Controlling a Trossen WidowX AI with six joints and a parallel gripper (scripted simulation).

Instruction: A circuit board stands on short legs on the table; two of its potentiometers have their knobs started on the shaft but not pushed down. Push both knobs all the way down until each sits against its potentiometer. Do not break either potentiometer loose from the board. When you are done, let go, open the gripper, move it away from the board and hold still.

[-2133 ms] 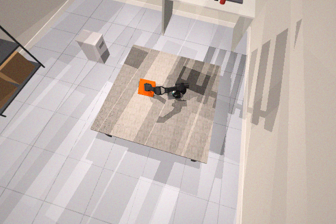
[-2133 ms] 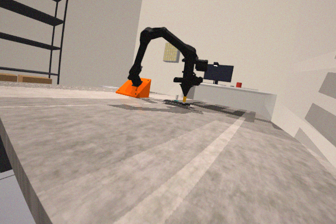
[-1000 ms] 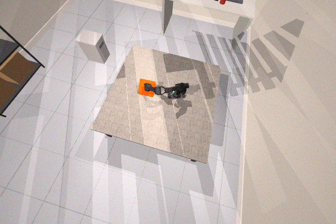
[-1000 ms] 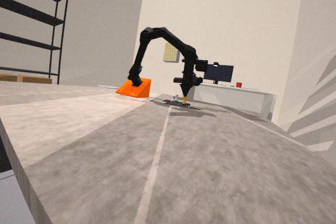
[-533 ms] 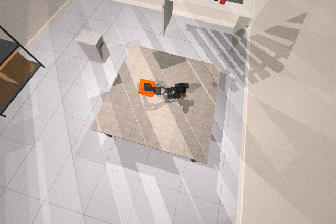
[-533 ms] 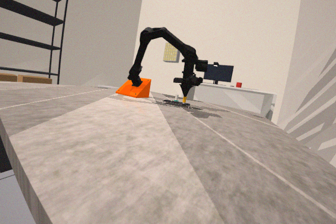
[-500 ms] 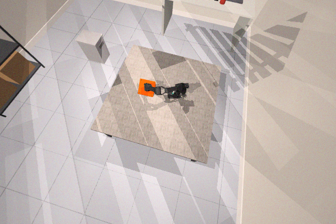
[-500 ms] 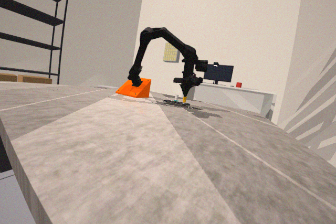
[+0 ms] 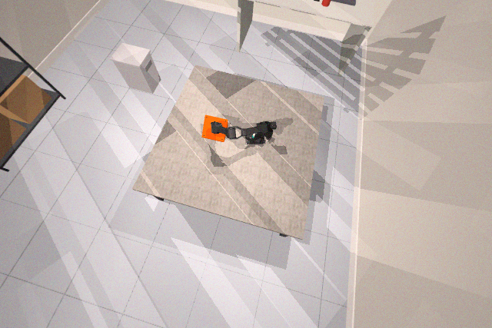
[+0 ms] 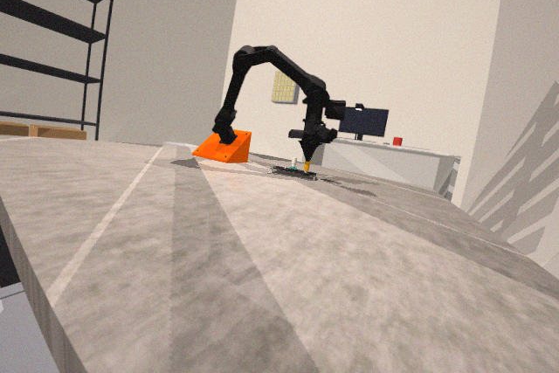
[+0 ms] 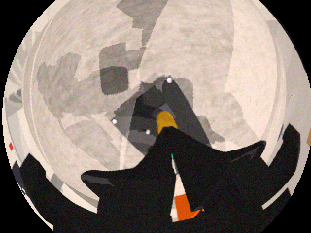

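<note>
Now: gripper tip 1 cm above the orange knob. From my gripper tip the other things lie so: white knob: 6 cm behind, 2 cm to the left, 2 cm below.
</note>
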